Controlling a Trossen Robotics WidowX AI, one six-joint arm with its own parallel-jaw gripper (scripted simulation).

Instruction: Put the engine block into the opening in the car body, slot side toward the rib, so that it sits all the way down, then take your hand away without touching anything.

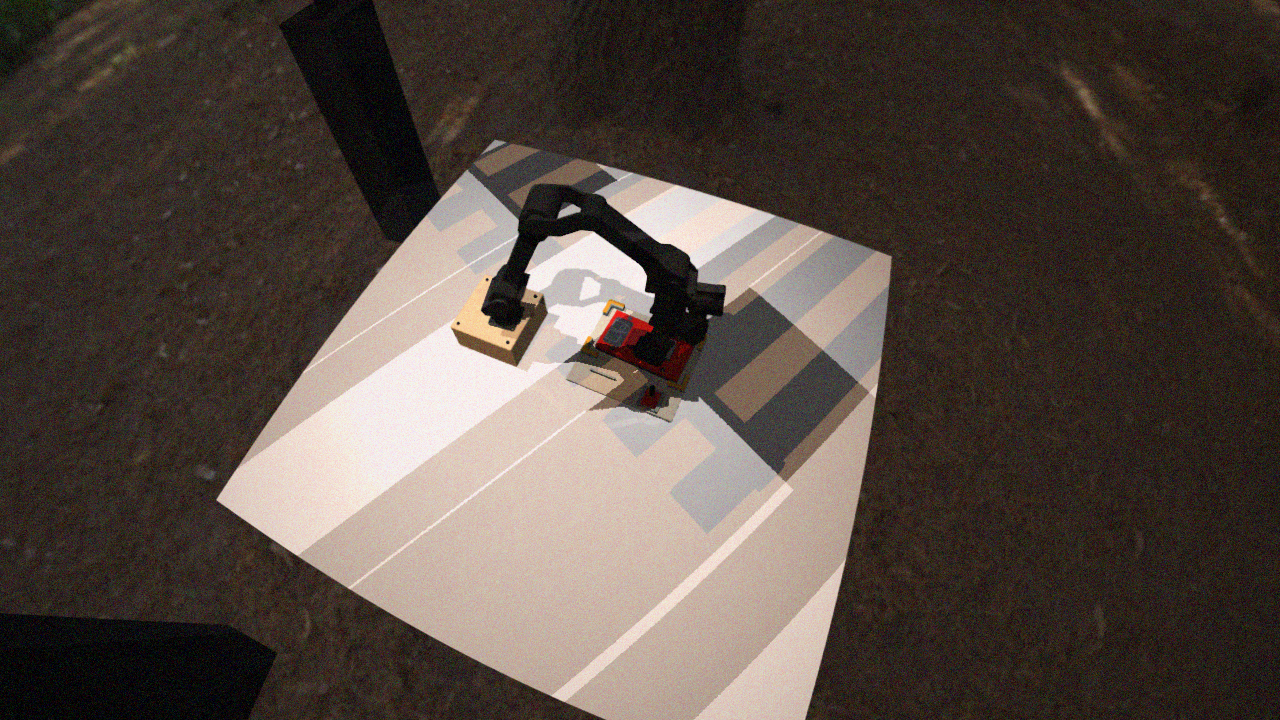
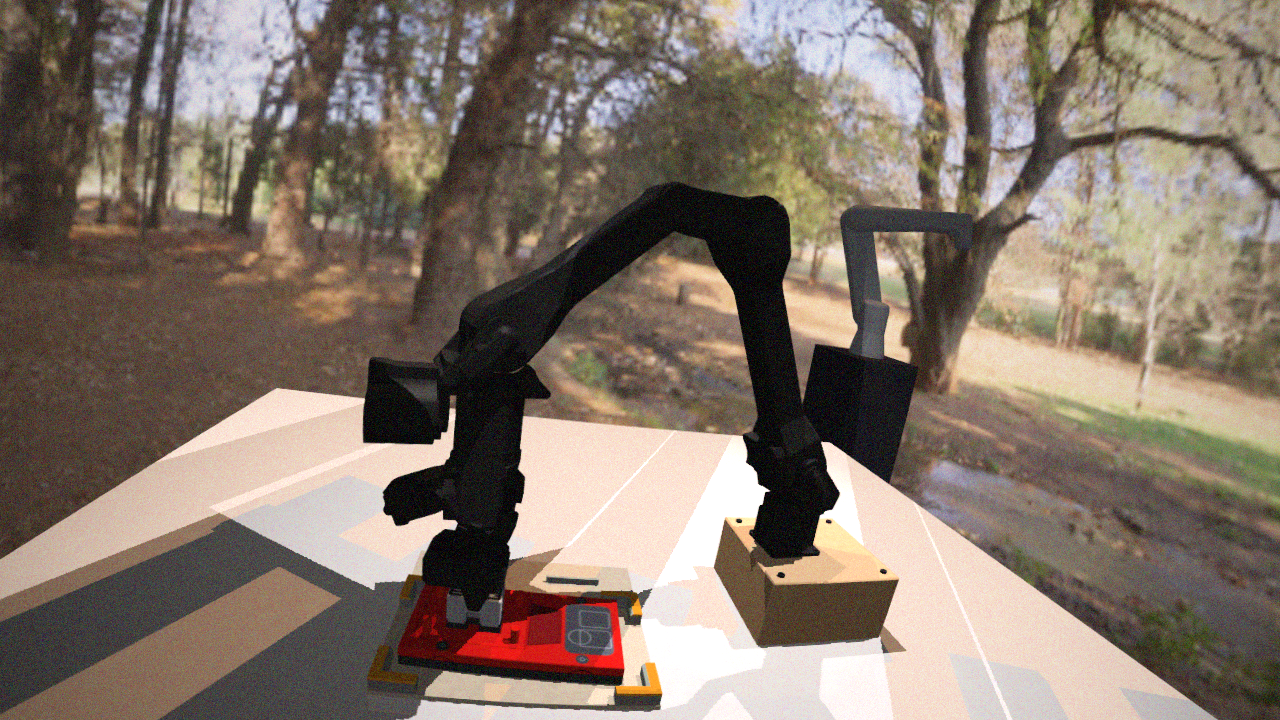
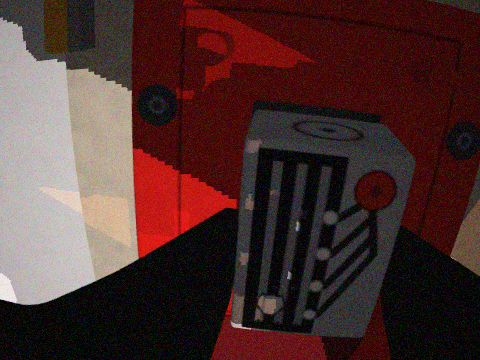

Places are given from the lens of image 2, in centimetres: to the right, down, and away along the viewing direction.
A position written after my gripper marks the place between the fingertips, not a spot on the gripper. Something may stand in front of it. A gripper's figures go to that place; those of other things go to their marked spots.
my gripper (image 2: 477,598): -15, 22, 49
red car body (image 2: 564,638): -7, 26, 49
